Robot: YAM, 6 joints.
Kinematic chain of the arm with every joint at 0, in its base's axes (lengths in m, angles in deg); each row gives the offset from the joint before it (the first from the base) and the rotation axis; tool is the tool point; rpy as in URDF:
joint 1: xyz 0 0 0.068 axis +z
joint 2: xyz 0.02 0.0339 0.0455 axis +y
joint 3: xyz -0.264 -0.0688 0 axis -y
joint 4: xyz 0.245 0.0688 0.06 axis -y
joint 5: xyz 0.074 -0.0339 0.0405 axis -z
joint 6: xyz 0.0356 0 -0.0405 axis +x
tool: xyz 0 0 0 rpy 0 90 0
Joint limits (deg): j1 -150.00..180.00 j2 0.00..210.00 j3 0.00..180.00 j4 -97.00..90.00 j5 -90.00..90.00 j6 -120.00..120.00
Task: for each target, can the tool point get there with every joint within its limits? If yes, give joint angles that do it. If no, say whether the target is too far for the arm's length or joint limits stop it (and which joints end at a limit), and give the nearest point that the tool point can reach.
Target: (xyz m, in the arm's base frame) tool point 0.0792 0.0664 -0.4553
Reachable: no: joint limits stop it (at a limit: joint 2) | nearest point 0.1030 0.0864 -0.3618 | short by 0.098 m
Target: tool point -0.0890 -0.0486 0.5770
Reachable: yes | joints 31.55 31.51 77.79 55.43 -8.40 -89.31
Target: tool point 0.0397 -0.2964 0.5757
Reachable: yes | joints 93.13 43.32 161.02 -51.68 41.22 -86.65
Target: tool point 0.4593 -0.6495 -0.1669
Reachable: no: too far | nearest point 0.3514 -0.4969 -0.0993 | short by 0.199 m
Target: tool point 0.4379 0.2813 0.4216
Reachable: yes | joints 32.57 136.68 130.75 63.65 -2.13 -84.86
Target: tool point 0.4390 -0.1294 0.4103
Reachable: yes | joints -14.53 118.63 133.70 -47.23 25.21 -0.51
